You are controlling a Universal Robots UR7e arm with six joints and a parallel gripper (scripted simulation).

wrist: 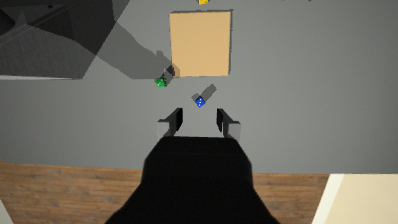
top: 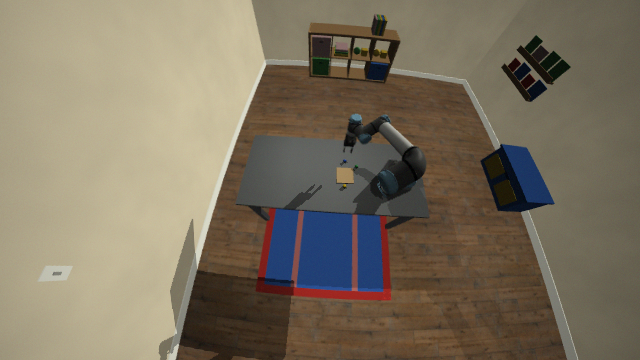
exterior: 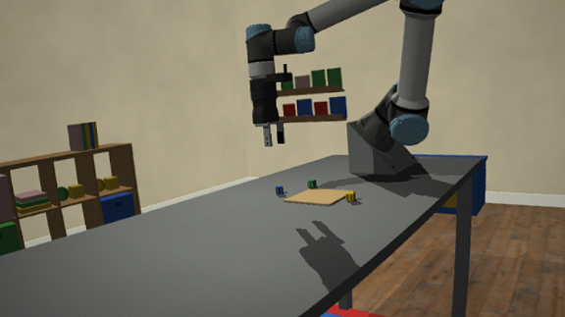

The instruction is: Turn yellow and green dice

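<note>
Right now my hand is 150 mm above the blue die. Also, from my hand: yellow die 20 mm ahead, 230 mm to the left, 150 mm below; tan mat 10 mm ahead, 140 mm to the left, 160 mm below; green die 100 mm behind, 60 mm to the left, 150 mm below.
</note>
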